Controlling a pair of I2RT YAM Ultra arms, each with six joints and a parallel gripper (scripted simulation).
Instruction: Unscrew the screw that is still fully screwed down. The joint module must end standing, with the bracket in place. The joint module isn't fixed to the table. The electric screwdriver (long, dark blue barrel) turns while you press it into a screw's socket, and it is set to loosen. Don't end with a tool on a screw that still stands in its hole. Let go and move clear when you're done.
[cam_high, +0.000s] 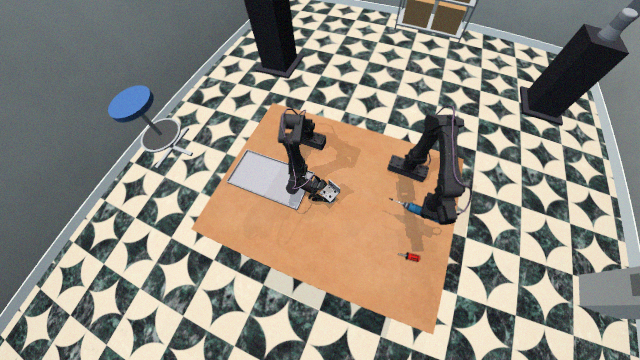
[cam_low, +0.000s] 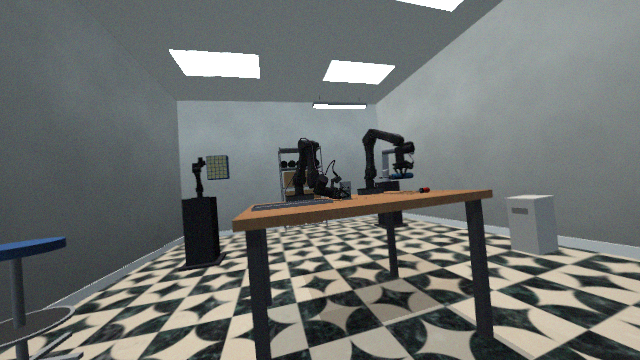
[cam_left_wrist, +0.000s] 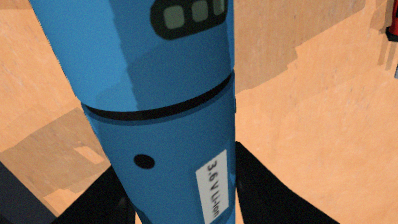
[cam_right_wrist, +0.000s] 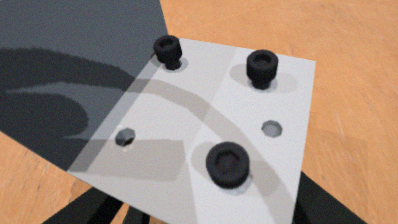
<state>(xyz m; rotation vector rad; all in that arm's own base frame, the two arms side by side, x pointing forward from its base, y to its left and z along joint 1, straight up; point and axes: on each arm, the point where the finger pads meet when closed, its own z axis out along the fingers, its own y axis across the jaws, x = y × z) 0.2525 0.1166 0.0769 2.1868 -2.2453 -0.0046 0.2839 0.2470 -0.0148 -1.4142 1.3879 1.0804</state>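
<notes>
My right gripper is now right at the round joint module. Also, from my right hand: grey mat (10 mm ahead, 330 mm to the right, 20 mm below); then grey bracket (50 mm above); then screw (10 mm ahead, 20 mm to the right, 50 mm above).
</notes>
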